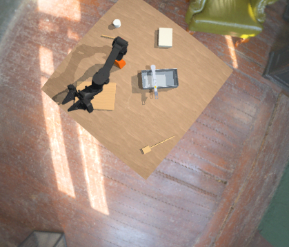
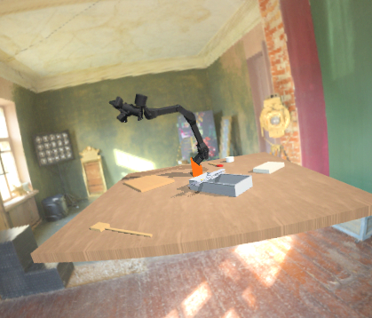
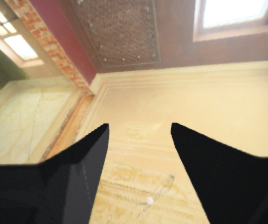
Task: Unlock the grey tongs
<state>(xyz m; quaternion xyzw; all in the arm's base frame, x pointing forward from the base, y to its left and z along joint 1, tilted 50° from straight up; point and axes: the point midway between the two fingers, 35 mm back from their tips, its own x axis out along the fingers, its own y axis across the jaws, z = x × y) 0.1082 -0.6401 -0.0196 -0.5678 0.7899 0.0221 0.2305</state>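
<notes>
Right now the yellow lock piece is 49 cm below my gripper tip, 46 cm to the left of it and 24 cm ahead of it. From my gripper tip the other things lie so: pale block (91 cm to the left, 55 cm below, 4 cm ahead); grey roasting tin (55 cm to the left, 53 cm below, 23 cm ahead); wooden board (55 cm below, 15 cm behind, 10 cm to the left).
</notes>
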